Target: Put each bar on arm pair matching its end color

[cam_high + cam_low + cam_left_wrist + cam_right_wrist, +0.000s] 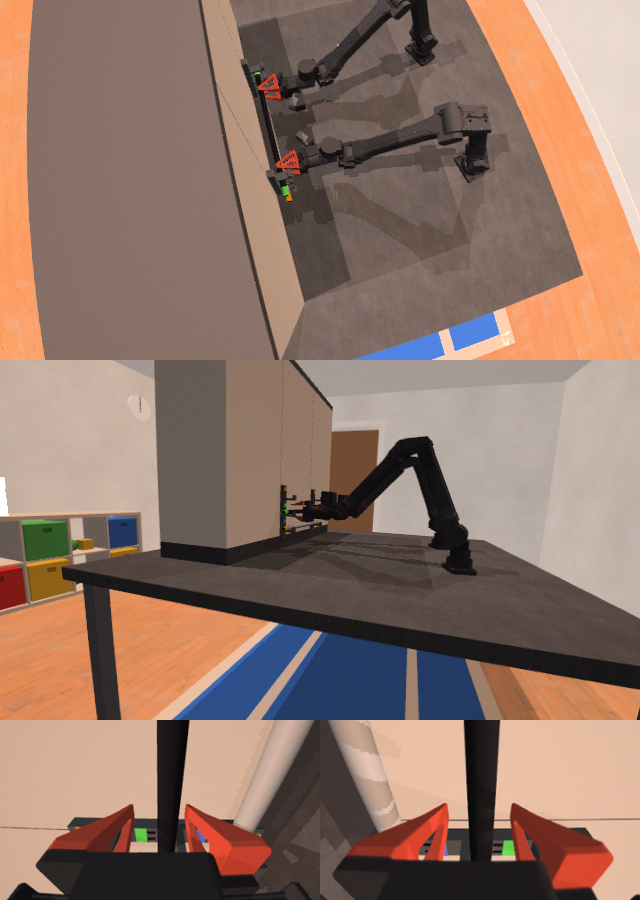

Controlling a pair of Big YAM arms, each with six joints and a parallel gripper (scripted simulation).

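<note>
Now: left hand 15 cm to the left of the silver bar, 8 cm above it and 1 cm past it. The rest, counted from my left hand: beige wall unit (27 cm above, 18 cm ahead, 14 cm to the right); black bar (15 cm to the right, 1 cm below, 1 cm behind).
The silver bar lies 150 mm to the left of my right hand and 70 mm below it. From my right hand the other things lie so: beige wall unit 280 mm above, 190 mm ahead, 160 mm to the left; black bar 150 mm to the left, 10 mm ahead.
</note>
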